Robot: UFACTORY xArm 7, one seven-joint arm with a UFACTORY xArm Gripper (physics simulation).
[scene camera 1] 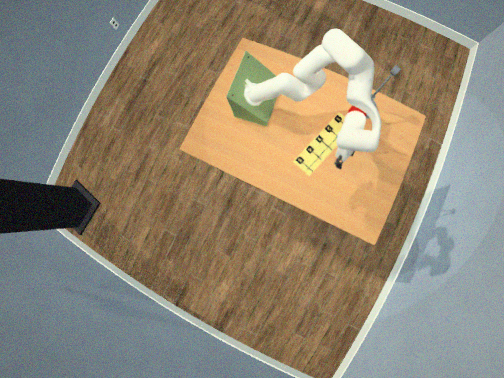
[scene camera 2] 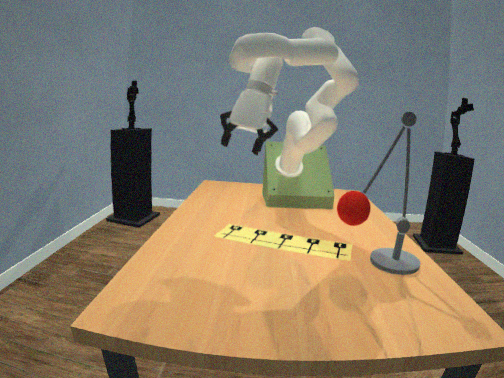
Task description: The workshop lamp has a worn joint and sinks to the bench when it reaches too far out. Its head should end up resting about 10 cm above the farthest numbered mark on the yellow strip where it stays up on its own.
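Places are measured from the arm's base along level axes (x ahead, y left, z up), in metres.
Where they show: gripper, fingertip midpoint: [scene camera 1: 344, 160] [scene camera 2: 238, 149]; arm's base, link origin: [scene camera 1: 253, 94] [scene camera 2: 288, 166].
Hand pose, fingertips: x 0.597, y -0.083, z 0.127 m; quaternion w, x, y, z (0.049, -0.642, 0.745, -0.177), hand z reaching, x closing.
Things, the pixels of their centre, and the offset from my fingertips. "*": a spot on its surface instead. Level surfaces: height alone.
- lamp's red ball head, surface spot: [scene camera 2: 353, 208] * 0.014 m back, 0.321 m left, 0.131 m down
- yellow strip, surface spot: [scene camera 2: 270, 244] * 0.077 m back, 0.093 m left, 0.291 m down
- grey upper joint, surface spot: [scene camera 2: 409, 119] [scene camera 1: 397, 73] * 0.027 m back, 0.454 m left, 0.126 m up
- round grey base, surface spot: [scene camera 2: 395, 261] * 0.015 m back, 0.477 m left, 0.278 m down
- wooden table, surface height: 0.292 m down
The lamp's red ball head [scene camera 1: 356, 111] [scene camera 2: 353, 208] hangs in the air off the lamp-side end of the yellow strip [scene camera 1: 318, 159] [scene camera 2: 270, 244]. Its thin arms meet at a grey upper joint [scene camera 1: 395, 70] [scene camera 2: 409, 119]. The round grey base [scene camera 2: 395, 261] stands on the table at the right in scene camera 2; the robot arm hides it in scene camera 1. The strip has several black number marks, too blurred to read surely. My gripper [scene camera 1: 345, 158] [scene camera 2: 241, 148] is open and empty, high above the table, fingers pointing down, apart from the lamp. My arm partly covers the head in scene camera 1.
A green mounting block [scene camera 1: 255, 75] [scene camera 2: 300, 200] carries my arm's base at one end of the wooden table [scene camera 1: 225, 145] [scene camera 2: 165, 260]. Two black pedestals [scene camera 2: 131, 175] [scene camera 2: 445, 200] with small black arms stand on the floor beyond the table. The lamp's upright and arms rise beside the strip.
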